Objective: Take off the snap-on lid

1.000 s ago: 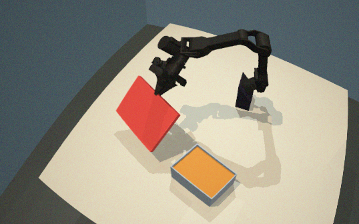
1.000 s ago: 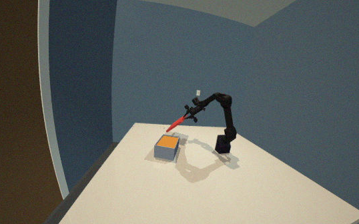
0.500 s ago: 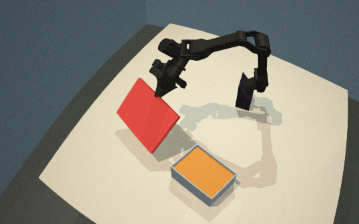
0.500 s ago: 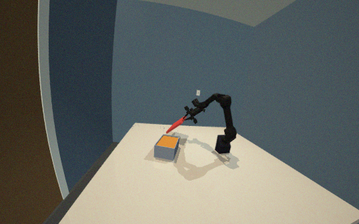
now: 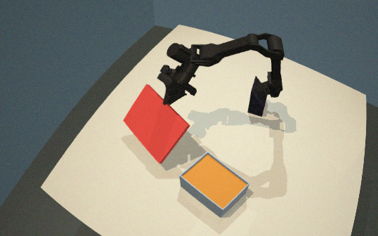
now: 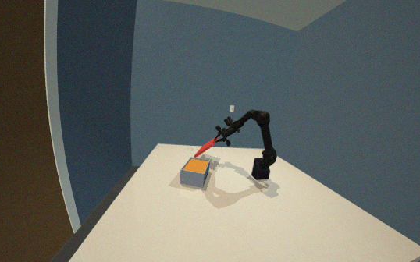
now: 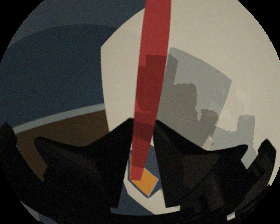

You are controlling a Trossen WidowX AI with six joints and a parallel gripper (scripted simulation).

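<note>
The red lid lies 60 mm ahead of my gripper tip, 30 mm to the right of it and 50 mm below it. From my gripper tip the other things lie so: storage box 150 mm ahead, 270 mm to the left, 130 mm below.
</note>
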